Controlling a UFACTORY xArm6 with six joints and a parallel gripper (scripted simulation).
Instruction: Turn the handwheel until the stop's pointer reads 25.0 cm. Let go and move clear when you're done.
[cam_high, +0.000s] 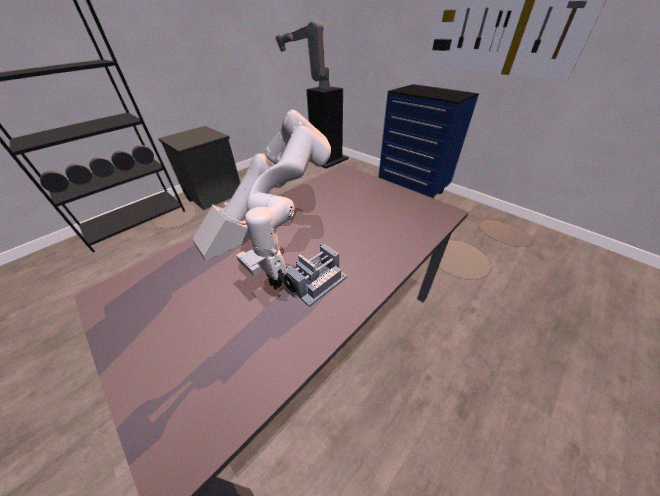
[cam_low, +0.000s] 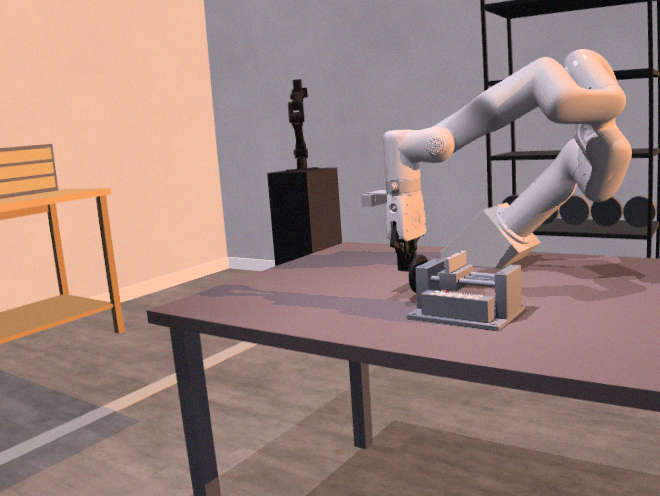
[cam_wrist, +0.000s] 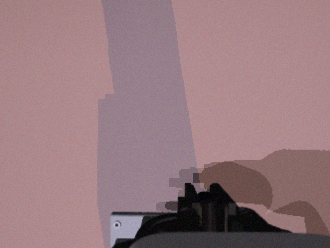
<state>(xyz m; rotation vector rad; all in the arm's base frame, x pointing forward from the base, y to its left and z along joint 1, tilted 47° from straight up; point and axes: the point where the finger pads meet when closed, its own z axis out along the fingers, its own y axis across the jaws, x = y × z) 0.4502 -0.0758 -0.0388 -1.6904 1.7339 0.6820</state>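
Now: the black handwheel 20 mm to the left of my hand and 10 mm below it. The rest, counted from my hand: sliding stop block (30 mm ahead, 130 mm to the left, 10 mm below).
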